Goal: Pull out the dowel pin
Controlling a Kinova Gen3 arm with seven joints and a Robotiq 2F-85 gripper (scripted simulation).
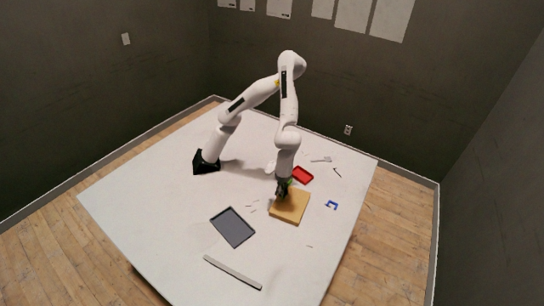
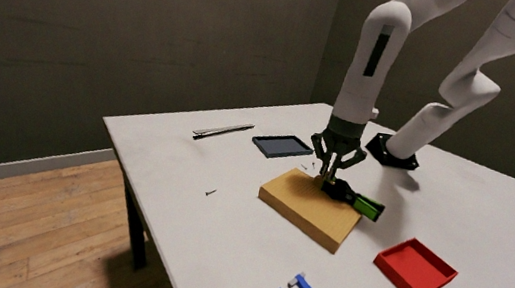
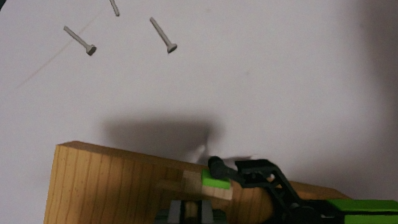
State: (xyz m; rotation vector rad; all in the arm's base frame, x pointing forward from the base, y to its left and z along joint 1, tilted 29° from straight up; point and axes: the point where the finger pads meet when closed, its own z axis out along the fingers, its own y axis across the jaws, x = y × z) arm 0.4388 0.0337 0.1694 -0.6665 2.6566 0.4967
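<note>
My hand is 20 mm above the dowel pin. The rest, counted from my hand: grey tray 50 mm behind, 260 mm to the right, 70 mm below; then red tray 40 mm behind, 220 mm to the left, 70 mm below; then small wooden block 40 mm below.
</note>
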